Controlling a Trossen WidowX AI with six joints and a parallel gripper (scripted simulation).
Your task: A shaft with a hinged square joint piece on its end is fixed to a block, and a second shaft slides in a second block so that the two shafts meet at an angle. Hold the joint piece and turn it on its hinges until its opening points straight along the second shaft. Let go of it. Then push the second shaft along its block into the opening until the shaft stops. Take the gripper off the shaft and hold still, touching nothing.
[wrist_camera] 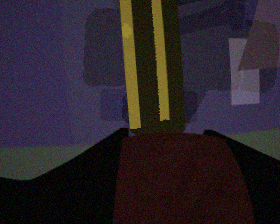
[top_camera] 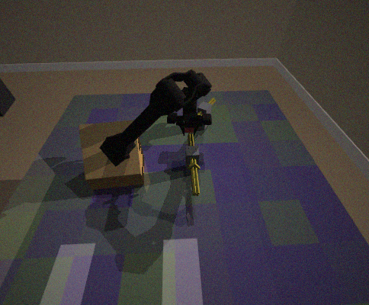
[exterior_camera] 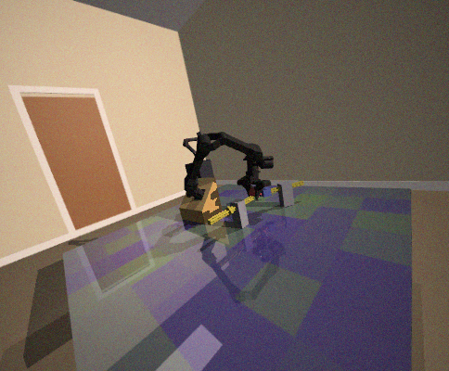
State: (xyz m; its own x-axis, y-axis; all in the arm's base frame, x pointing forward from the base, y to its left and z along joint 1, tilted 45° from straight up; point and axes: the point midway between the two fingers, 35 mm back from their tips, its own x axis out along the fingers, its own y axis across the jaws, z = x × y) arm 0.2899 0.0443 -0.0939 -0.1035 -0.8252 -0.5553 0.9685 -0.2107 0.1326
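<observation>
My gripper tip is now 1 cm short of the dark red joint piece, 2 cm to the right of it and 3 cm below it.
</observation>
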